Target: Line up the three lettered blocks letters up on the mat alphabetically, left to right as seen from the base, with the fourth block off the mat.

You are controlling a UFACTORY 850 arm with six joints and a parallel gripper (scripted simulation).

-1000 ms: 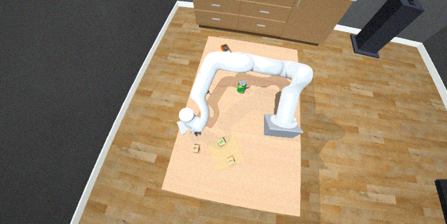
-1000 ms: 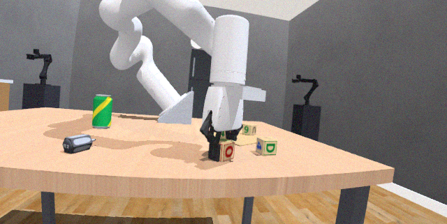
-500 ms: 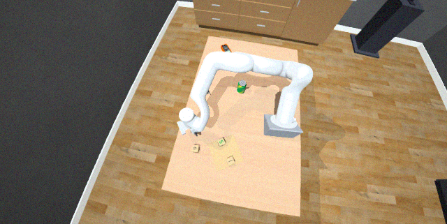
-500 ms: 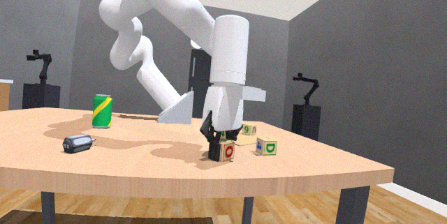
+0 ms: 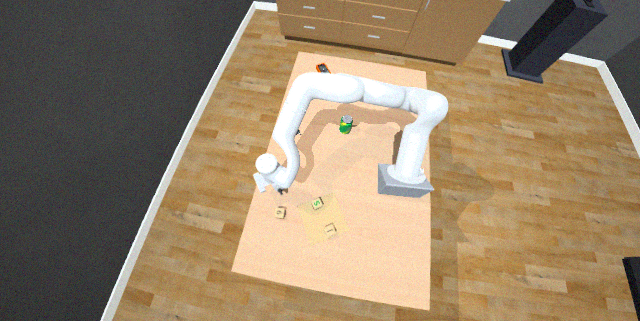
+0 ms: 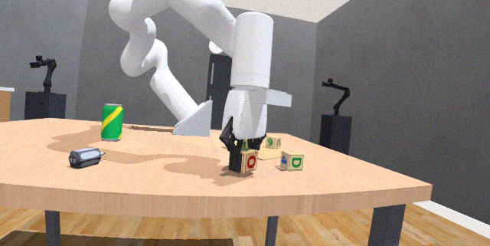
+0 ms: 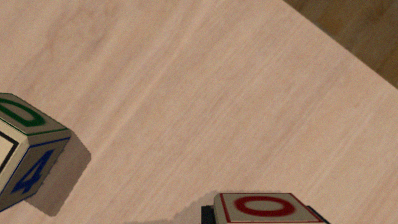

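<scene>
Now: the tan mat 260 mm behind my hand, 100 mm to the left of it and 30 mm below it. The rest, counted from my hand: grey device 330 mm to the right, 10 mm below; yellow can 410 mm to the right, 270 mm behind, 30 mm above.
</scene>
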